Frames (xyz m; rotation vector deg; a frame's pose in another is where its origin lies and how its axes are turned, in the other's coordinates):
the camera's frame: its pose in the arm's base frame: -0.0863 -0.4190 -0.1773 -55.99 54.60 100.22
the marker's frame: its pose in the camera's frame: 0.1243 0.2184 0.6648 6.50 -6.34 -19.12
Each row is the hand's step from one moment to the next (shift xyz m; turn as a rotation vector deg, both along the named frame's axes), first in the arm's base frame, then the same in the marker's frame.
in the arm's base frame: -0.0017 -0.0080 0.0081 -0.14 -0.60 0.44
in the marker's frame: -0.0110 0.0018 -0.0029 -0.68 0.16 -0.30
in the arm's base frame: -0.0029 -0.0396 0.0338 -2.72 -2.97 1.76
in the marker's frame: -0.0489 0.0037 -0.0178 -3.03 2.81 -1.49
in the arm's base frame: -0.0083 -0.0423 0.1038 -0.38 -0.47 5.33
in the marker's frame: -0.1114 0.0053 0.0142 -4.89 0.11 2.21
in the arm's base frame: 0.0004 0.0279 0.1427 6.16 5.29 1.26
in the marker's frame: -0.1110 -0.0105 0.0934 1.58 -6.57 4.67
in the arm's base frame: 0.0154 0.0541 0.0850 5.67 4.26 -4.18
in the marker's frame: -0.0476 -0.0239 0.0869 5.82 -5.70 1.18
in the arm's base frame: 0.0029 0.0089 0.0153 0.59 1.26 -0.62
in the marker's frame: -0.0090 -0.0044 0.0149 1.17 -0.64 0.74
